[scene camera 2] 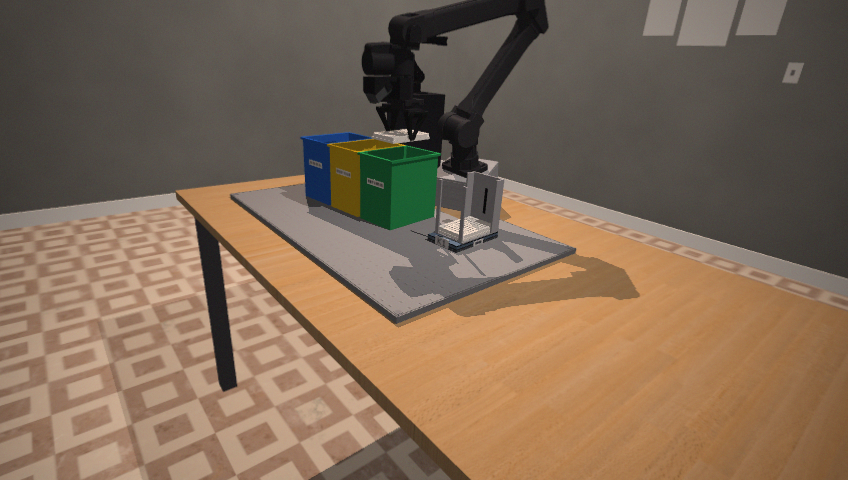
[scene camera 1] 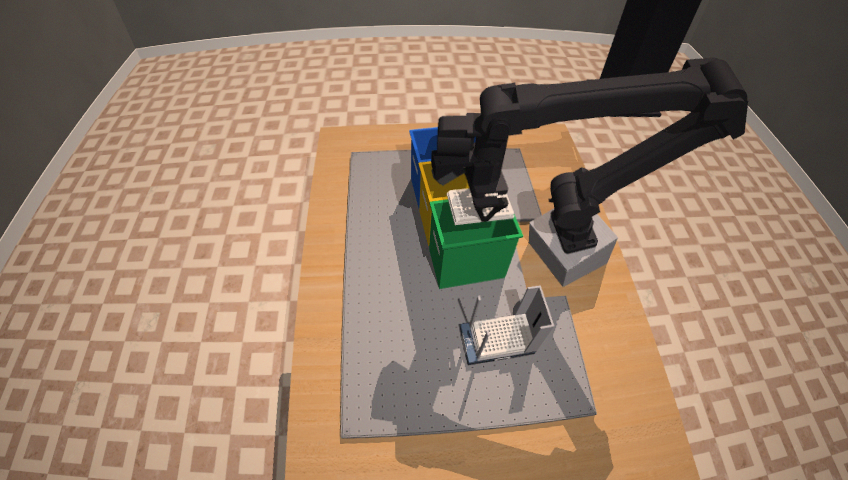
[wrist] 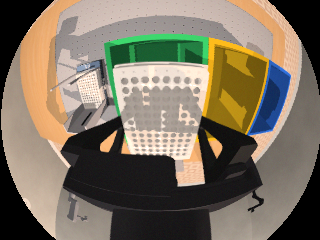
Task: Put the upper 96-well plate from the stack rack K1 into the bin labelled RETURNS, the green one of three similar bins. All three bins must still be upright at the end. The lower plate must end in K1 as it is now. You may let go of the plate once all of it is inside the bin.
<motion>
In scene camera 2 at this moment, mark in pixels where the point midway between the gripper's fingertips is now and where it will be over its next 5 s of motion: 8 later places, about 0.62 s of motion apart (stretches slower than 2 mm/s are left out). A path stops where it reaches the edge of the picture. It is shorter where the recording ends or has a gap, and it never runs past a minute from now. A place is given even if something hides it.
My gripper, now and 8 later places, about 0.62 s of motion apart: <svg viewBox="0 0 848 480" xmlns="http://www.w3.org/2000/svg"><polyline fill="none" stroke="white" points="400,137 400,137 399,143 399,148 400,150 399,154 399,159 399,161 400,156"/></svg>
</motion>
